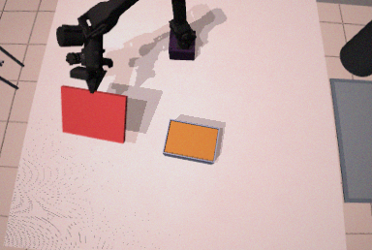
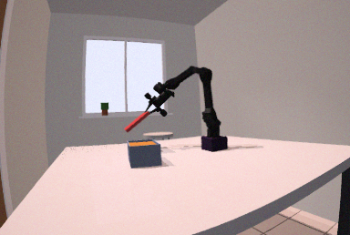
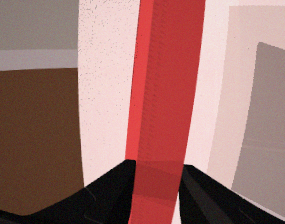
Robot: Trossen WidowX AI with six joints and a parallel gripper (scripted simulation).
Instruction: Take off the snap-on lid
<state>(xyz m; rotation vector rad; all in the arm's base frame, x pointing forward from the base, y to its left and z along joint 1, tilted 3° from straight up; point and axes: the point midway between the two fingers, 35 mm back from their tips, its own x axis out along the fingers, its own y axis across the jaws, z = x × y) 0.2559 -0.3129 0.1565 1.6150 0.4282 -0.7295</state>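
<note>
My gripper tip is now 70 mm short of the red lid, 10 mm to the left of it and 50 mm above it. Round my gripper tip: storage box (140 mm ahead, 330 mm to the left, 180 mm below).
</note>
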